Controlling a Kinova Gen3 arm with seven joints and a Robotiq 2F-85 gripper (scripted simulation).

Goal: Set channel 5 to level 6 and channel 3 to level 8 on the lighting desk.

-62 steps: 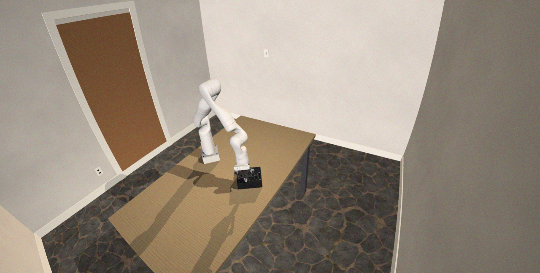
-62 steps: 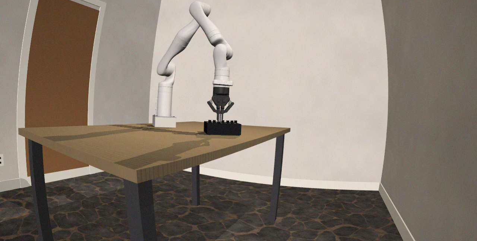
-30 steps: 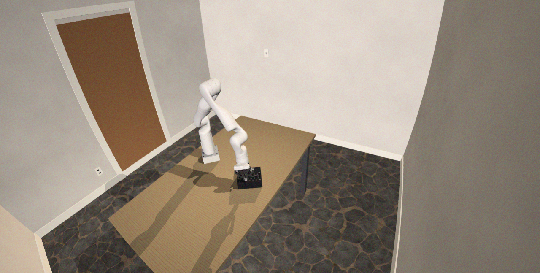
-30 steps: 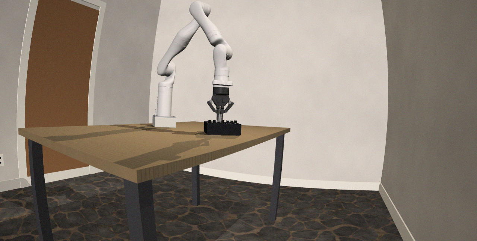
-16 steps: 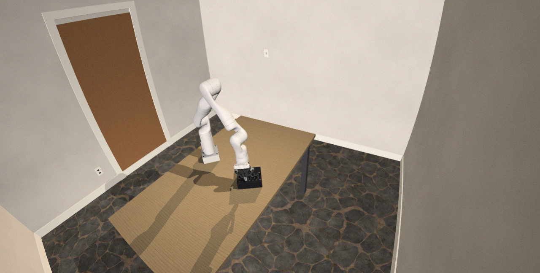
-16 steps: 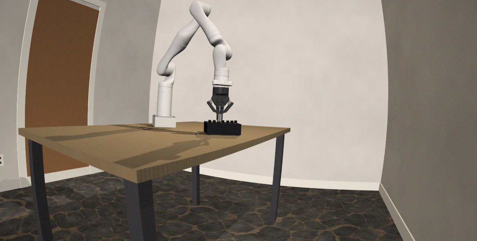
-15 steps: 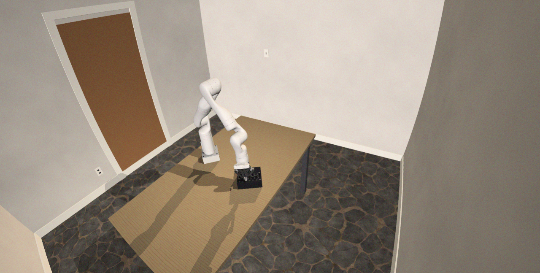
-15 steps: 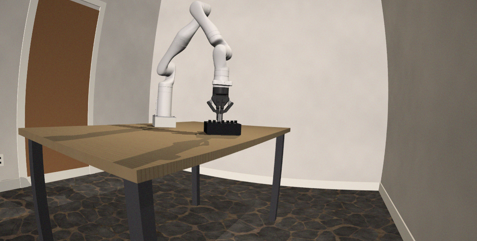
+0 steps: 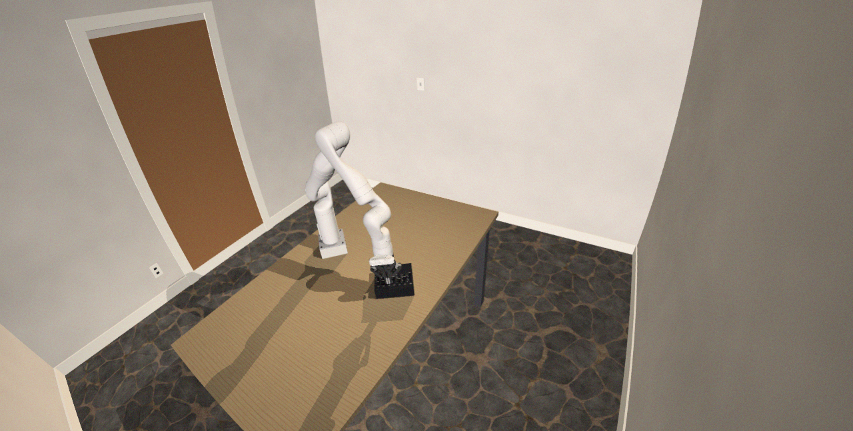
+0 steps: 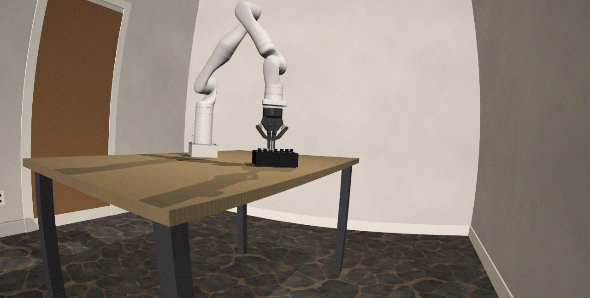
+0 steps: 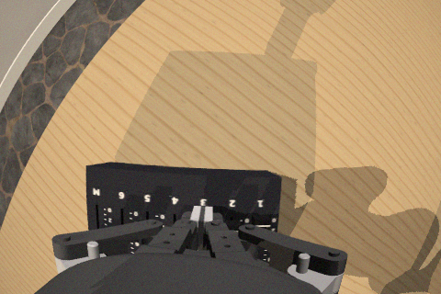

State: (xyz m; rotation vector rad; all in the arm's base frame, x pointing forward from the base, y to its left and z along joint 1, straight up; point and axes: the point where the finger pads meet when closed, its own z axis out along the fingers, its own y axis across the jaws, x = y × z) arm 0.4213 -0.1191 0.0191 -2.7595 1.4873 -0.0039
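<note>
Now: hand 30 mm to the right of the channel 4 fader cap and 10 mm above it. Also, from my hand: M fader cap (50 mm ahead, 90 mm to the left, 10 mm below); then channel 5 fader cap (30 mm ahead, 30 mm to the left, 10 mm below); then channel 3 fader cap (10 mm behind, 10 mm to the left, 10 mm below).
</note>
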